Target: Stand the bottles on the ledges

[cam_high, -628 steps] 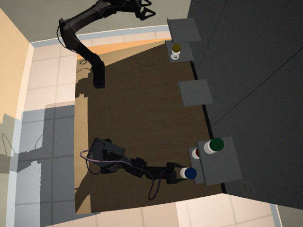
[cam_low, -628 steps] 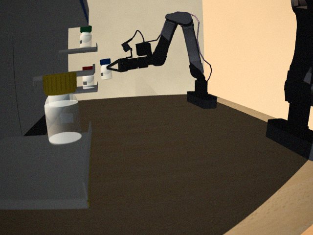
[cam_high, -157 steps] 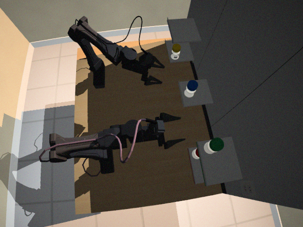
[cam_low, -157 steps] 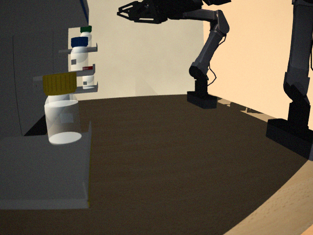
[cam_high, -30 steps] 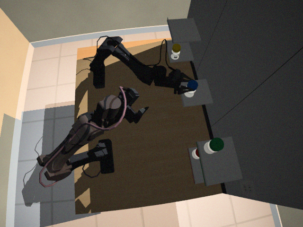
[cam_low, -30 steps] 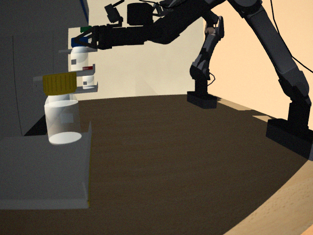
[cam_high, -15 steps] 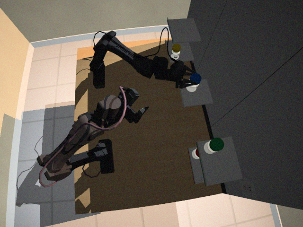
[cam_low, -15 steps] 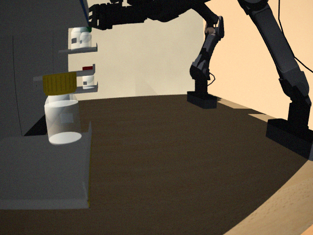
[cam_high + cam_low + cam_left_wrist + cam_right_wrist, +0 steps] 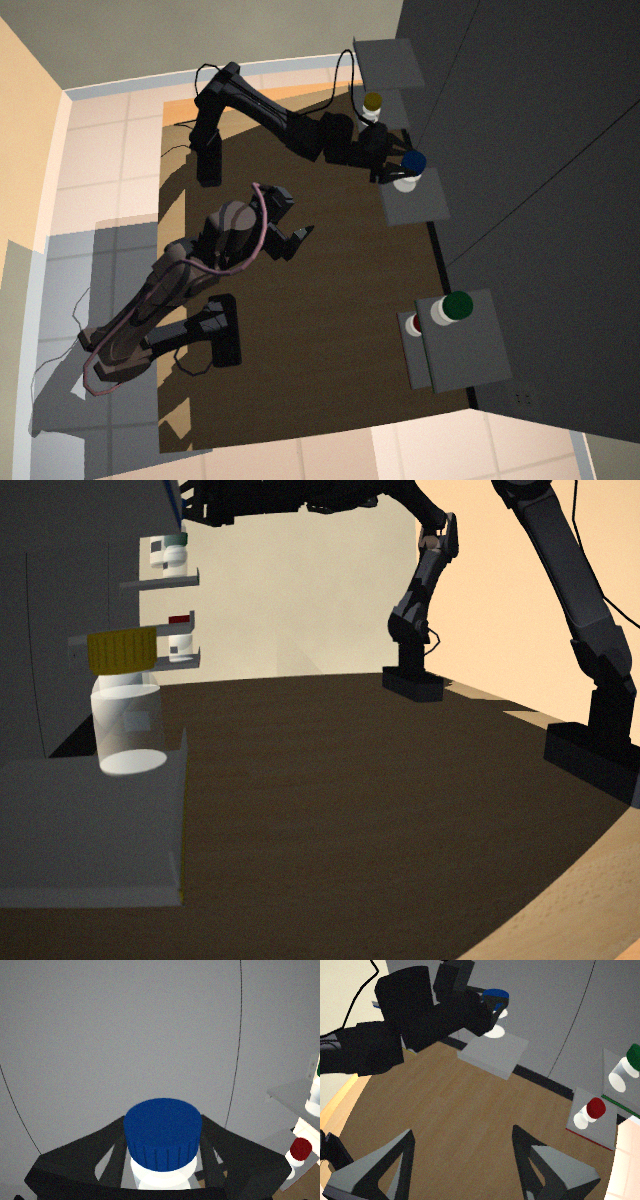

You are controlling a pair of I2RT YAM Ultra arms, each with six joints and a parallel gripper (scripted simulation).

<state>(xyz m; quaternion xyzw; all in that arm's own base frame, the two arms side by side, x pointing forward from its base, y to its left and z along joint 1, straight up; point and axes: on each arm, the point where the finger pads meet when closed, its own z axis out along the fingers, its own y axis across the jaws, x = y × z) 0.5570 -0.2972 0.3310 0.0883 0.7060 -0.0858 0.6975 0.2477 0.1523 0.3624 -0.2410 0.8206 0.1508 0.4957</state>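
The blue strip is 410 mm to the left of my left hand, 100 mm below it and 20 mm behind it. Also, from my left hand: green strip (390 mm to the right, 100 mm below, 60 mm behind); then blue-capped bottle (50 mm below); then green-capped bottle (330 mm to the right, 40 mm below).
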